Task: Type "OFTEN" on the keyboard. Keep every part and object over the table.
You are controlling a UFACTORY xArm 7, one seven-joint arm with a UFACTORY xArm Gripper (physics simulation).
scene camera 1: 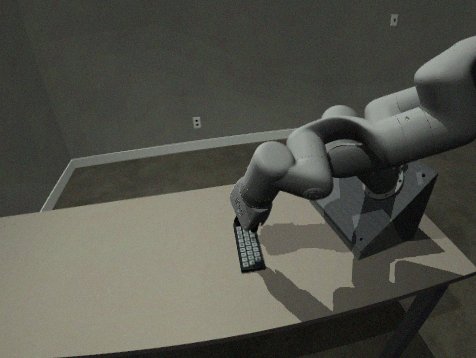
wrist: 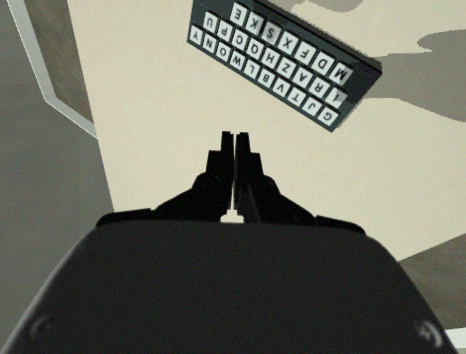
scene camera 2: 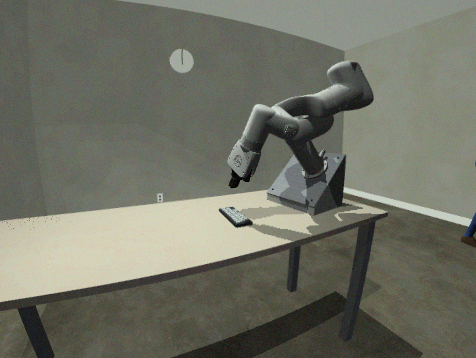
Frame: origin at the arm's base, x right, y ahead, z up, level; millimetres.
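Where they show: gripper, fingertip midpoint: (scene camera 1: 240,222) (wrist: 233,151) (scene camera 2: 232,186); arm's base, link origin: (scene camera 1: 383,181) (scene camera 2: 315,168).
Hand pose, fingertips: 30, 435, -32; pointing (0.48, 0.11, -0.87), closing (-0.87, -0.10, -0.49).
Things, the pixels of their centre, and the offset from my fingertips, as dx, dy, dz. Level surfaces: height alone.
- dark keyboard, body centre: (wrist: 269,54) (scene camera 1: 247,244) (scene camera 2: 234,215) +36, -28, -128
- table, surface height: dz -137
- O key, body centre: (wrist: 224,51) +84, -19, -122
- N key, body centre: (wrist: 210,43) +103, -22, -122
- T key, body centre: (wrist: 297,96) -6, -2, -122
- F key, body centre: (wrist: 305,52) +1, -41, -122
- E key, body centre: (wrist: 239,14) +73, -54, -122
A dark keyboard (scene camera 1: 248,247) (scene camera 2: 235,216) (wrist: 280,60) with white letter keys lies flat on the table (scene camera 1: 125,265) (scene camera 2: 125,245) (wrist: 165,165). In the wrist view its letters appear upside down. The O key (wrist: 222,51), N key (wrist: 208,44) and T key (wrist: 296,98) are in the row nearest the gripper. The F key (wrist: 304,52) and E key (wrist: 237,14) are in the farthest row. My gripper (scene camera 2: 233,185) (wrist: 233,151) is shut and empty, above the table near the keyboard. In scene camera 1 the hand hides its fingertips and covers the keyboard's far end.
The arm's grey wedge-shaped base (scene camera 1: 387,220) (scene camera 2: 320,187) stands on the table to the right of the keyboard. The table's front edge (scene camera 2: 200,271) runs below the keyboard in scene camera 2. Arm shadows fall beside the keyboard. A person's lower leg (scene camera 2: 471,227) shows at the right edge.
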